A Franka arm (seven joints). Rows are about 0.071 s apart.
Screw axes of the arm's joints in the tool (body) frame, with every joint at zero. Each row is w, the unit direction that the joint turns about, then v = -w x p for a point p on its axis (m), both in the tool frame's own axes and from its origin. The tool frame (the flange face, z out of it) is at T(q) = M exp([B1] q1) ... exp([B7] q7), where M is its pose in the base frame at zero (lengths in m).
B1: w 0 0 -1 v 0 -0.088 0
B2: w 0 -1 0 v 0.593 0 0.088
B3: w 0 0 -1 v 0 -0.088 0
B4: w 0 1 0 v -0.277 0 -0.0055
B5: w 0 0 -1 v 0 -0.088 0
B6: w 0 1 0 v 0.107 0 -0.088
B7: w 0 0 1 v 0 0 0
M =
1 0 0 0.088
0 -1 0 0
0 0 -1 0.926
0 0 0 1
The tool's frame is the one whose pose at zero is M.
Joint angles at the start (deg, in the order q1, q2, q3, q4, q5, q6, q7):
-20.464 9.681 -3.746 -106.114 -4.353 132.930 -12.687
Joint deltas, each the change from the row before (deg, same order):
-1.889 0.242 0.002 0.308 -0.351 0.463 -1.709
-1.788 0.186 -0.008 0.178 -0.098 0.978 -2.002
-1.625 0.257 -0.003 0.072 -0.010 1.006 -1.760
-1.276 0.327 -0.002 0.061 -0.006 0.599 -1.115
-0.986 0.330 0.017 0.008 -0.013 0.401 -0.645
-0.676 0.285 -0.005 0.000 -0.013 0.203 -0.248
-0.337 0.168 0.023 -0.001 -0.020 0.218 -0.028
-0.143 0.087 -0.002 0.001 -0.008 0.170 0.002
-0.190 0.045 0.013 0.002 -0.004 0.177 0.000
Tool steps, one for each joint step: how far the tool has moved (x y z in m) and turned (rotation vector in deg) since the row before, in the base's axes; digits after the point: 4 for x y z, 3 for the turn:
-0.0069 -0.0197 0.0010 -0.924 -0.019 -0.067
-0.0069 -0.0185 0.0015 -0.991 -0.421 0.229
-0.0067 -0.0166 -0.0002 -0.829 -0.337 0.123
-0.0056 -0.0130 -0.0019 -0.456 -0.028 -0.175
-0.0045 -0.0098 -0.0028 -0.217 0.094 -0.324
-0.0033 -0.0069 -0.0028 -0.038 0.142 -0.425
-0.0013 -0.0033 -0.0014 -0.046 -0.025 -0.260
-0.0005 -0.0015 -0.0006 -0.050 -0.067 -0.128
-0.0008 -0.0018 -0.0001 -0.070 -0.113 -0.160

